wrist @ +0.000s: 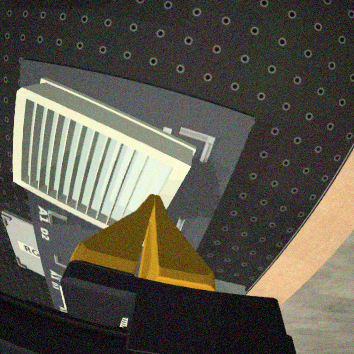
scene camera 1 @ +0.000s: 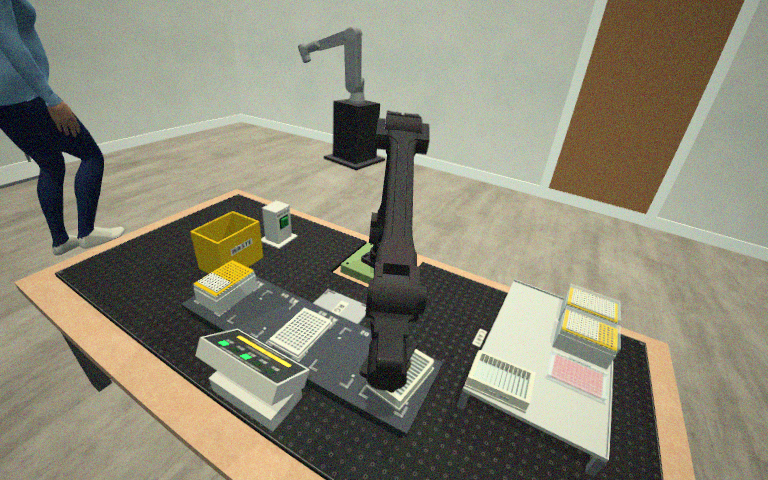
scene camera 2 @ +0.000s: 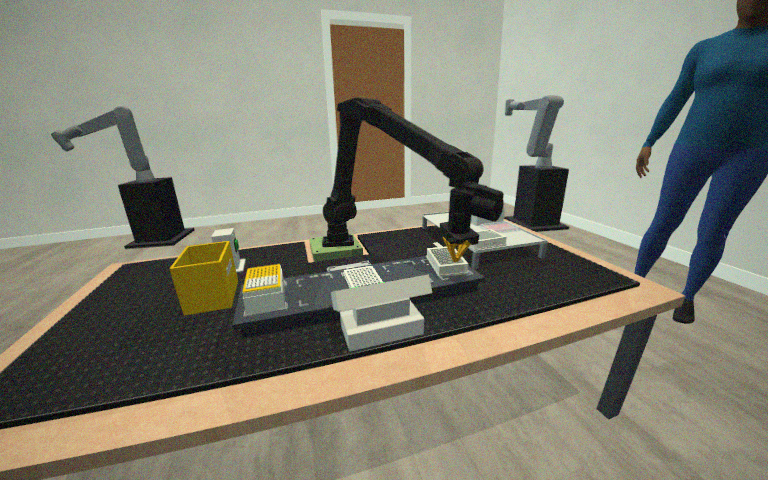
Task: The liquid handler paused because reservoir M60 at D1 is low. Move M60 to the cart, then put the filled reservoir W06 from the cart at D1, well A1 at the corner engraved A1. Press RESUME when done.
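Frame: origin at the arm's base, x ahead, y left, z up, level; metres.
Where they show: gripper, fingertip midpoint: [wrist: 152,201] [scene camera 2: 455,261]; arm's base at its link origin: [scene camera 2: 338,242].
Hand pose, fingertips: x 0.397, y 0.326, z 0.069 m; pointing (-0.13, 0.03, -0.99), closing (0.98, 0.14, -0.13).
Each offset is from my fingertips to the top centre of the thing. "pt": to the spot under its first point. Level surfaces: height alone.
A white slotted reservoir {dz -0.001, dx -0.052, dy -0.008 m} [scene camera 1: 419,374] [scene camera 2: 451,269] [wrist: 65,163] stands at the end of the dark deck {dz -0.037 m} [scene camera 1: 335,370] [wrist: 145,95]; its name is not readable. A corner bracket {pt dz -0.032, dx +0.013, dy +0.042 m} [wrist: 202,140] shows beside it in the wrist view. My gripper [scene camera 2: 456,258] [wrist: 152,201] is shut and empty. Its yellow fingertips are over the reservoir's edge area; contact cannot be told. A second white slotted reservoir {dz +0.006, dx -0.171, dy +0.163 m} [scene camera 1: 500,383] [scene camera 2: 490,240] stands on the white cart [scene camera 1: 516,322] [scene camera 2: 526,243], near its deck-side edge; its name is not readable. The green button {dz +0.010, dx -0.275, dy -0.670 m} [scene camera 1: 284,221] [scene camera 2: 236,245] is on a white box.
On the deck are a white well plate {dz -0.023, dx +0.002, dy -0.257 m} [scene camera 1: 301,332] and a yellow tip rack {dz +0.027, dx +0.045, dy -0.501 m} [scene camera 1: 224,278]. The yellow waste bin {dz +0.050, dx -0.073, dy -0.685 m} [scene camera 1: 206,251] stands behind the rack. A display unit {pt dz +0.053, dx +0.175, dy -0.213 m} [scene camera 1: 243,362] stands in front. Two tip racks {dz +0.045, dx -0.517, dy +0.271 m} [scene camera 1: 591,302] {dz +0.045, dx -0.410, dy +0.284 m} [scene camera 1: 589,331] and a pink plate {dz -0.011, dx -0.303, dy +0.297 m} [scene camera 1: 577,375] are on the cart.
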